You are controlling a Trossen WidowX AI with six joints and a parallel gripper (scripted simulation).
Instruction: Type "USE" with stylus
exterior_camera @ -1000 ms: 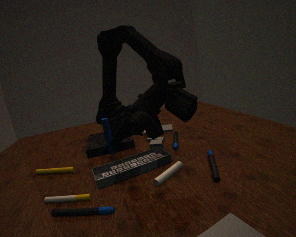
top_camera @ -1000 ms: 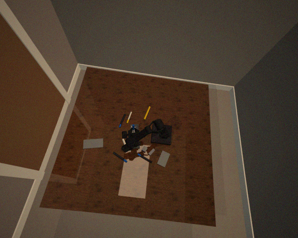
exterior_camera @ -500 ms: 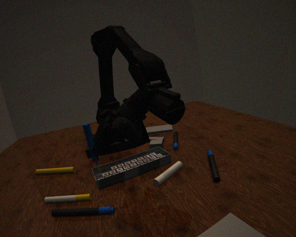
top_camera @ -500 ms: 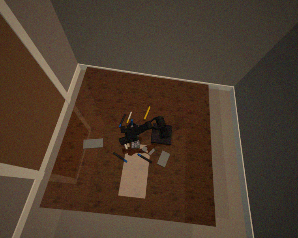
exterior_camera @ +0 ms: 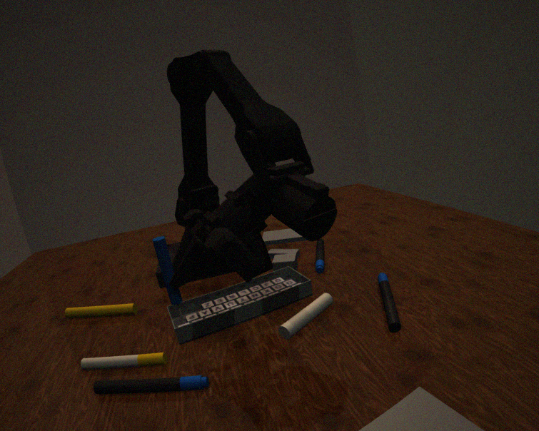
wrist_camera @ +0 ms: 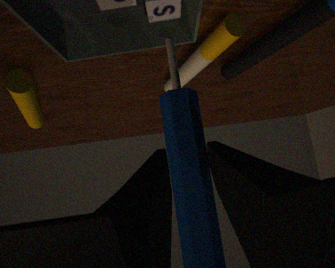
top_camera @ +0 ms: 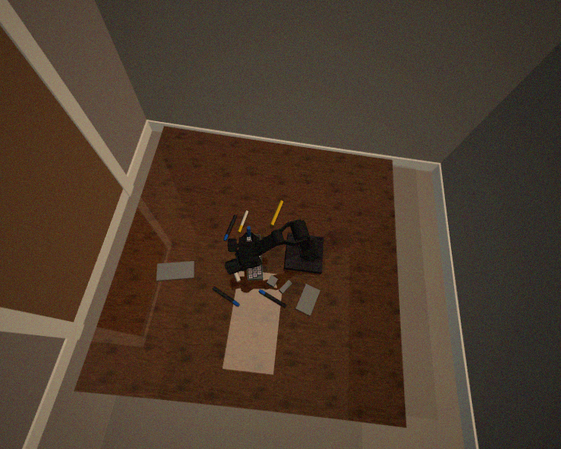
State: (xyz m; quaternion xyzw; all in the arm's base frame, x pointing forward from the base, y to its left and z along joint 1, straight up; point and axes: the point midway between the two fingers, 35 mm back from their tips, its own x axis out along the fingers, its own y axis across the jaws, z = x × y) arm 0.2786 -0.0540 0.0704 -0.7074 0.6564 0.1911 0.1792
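My gripper tip is 3 cm short of the white-and-yellow marker, 8 cm to the left of it and 8 cm above it. The rest, counted from my gripper tip: thin grey tip: 5 cm below; then blue stylus: 2 cm below; then white cylinder: 6 cm ahead, 16 cm to the left, 8 cm below.
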